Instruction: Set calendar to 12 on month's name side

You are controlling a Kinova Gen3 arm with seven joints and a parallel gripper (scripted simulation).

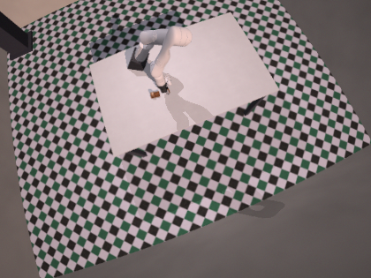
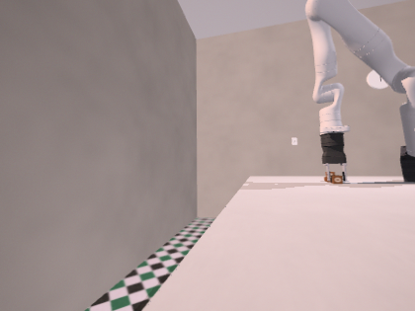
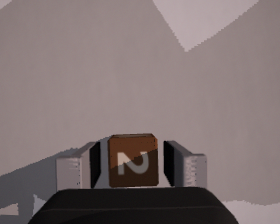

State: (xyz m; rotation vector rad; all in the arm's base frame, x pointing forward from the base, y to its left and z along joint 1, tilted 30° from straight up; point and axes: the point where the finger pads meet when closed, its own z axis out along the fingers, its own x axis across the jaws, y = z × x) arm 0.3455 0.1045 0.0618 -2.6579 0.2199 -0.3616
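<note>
The brown cube lies 1 cm below my hand. Round my hand: brown wooden tray (11 cm to the right, 2 cm below, 1 cm behind).
</note>
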